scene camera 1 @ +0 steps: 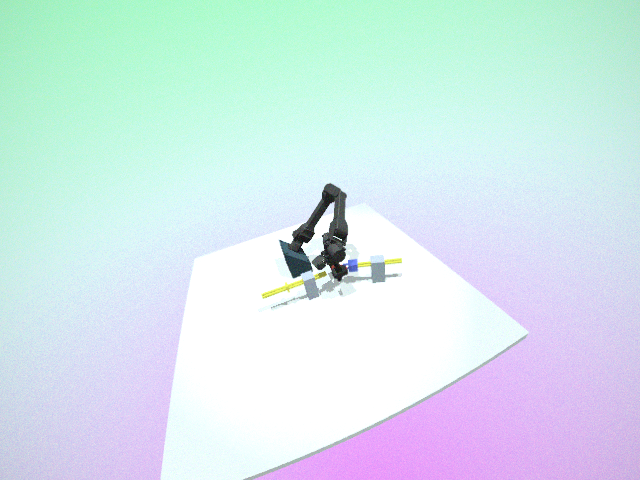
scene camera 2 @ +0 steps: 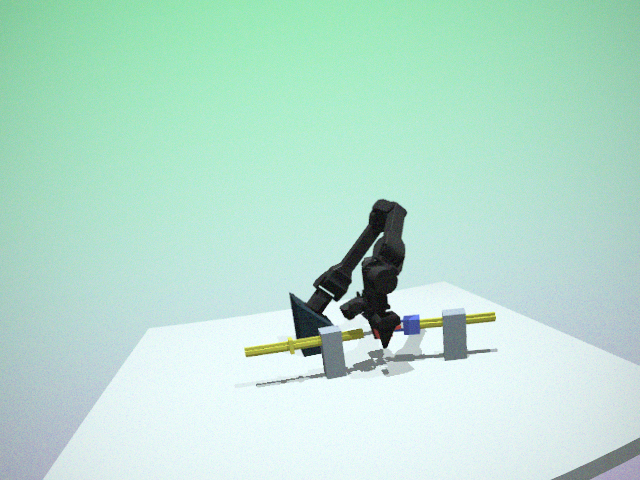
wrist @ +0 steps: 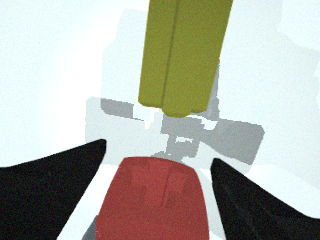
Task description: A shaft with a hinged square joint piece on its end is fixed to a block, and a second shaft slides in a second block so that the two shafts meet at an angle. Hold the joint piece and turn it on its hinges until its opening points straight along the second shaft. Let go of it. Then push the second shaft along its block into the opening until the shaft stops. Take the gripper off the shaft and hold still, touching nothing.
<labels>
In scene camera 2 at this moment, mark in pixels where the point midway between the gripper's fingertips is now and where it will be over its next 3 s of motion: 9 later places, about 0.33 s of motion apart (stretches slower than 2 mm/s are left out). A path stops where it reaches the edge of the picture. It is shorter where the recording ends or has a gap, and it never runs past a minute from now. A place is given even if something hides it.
My gripper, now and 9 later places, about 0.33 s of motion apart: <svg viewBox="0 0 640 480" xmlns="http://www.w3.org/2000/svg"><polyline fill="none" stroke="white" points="380,343 379,338 379,331 378,321 377,306 375,292 374,284 369,287 361,295 352,303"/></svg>
</labels>
